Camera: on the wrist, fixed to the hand. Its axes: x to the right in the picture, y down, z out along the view.
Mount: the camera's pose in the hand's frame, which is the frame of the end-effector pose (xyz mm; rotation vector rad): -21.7 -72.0 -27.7 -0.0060 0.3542 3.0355
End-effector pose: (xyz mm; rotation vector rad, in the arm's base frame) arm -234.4 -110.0 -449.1 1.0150 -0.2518 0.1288
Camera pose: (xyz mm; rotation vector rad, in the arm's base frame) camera -235.2 -123.9 -528.0 0.3353 1.2050 -2.8618
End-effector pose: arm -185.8 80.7 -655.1 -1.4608 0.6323 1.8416
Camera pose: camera -110.4 101.8 -637.8 -0.2983 -1.3441 -0.6841
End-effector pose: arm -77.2 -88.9 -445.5 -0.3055 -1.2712 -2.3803
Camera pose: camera -91.1 -70.8 -522.3 -0.7418 0.2385 0.3287
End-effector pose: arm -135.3 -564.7 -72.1 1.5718 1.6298 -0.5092
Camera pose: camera -213.7 -568.3 -55.9 1.9842 -1.5634 1.3279
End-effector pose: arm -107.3 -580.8 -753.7 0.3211 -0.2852 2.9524
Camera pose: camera -79.1 -508.3 -772.9 0.4137 0.2092 -0.2687
